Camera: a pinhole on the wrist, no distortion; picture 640 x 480 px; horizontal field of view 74.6 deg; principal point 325.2 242.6 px. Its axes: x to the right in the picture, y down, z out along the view. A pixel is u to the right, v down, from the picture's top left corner.
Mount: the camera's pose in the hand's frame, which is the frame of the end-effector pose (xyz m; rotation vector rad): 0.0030 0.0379 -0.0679 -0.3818 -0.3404 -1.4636
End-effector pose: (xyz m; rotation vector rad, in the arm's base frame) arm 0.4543 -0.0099 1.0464 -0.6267 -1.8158 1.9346
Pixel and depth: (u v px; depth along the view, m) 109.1 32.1 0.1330
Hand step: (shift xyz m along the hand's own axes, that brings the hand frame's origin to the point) -0.0678 0.1541 0.0232
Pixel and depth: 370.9 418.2 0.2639
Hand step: 0.1174 0.1383 0.1759
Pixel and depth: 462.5 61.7 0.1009
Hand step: -0.0369 0.0509 0.0389
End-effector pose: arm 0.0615 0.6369 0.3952 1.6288 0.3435 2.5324
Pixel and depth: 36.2 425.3 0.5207
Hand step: 0.2044 0.6063 0.2273
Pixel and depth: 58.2 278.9 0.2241
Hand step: 0.0128 0.2668 0.0678
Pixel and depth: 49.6 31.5 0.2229
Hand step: -0.1185 0.2607 0.0707
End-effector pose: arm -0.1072 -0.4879 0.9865 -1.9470 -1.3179 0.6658
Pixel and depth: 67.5 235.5 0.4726
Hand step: -0.0242 0.5080 0.2250
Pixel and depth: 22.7 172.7 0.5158
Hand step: -0.1080 0.5947 0.2305
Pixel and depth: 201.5 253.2 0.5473
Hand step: 0.0084 0.4283 0.3484
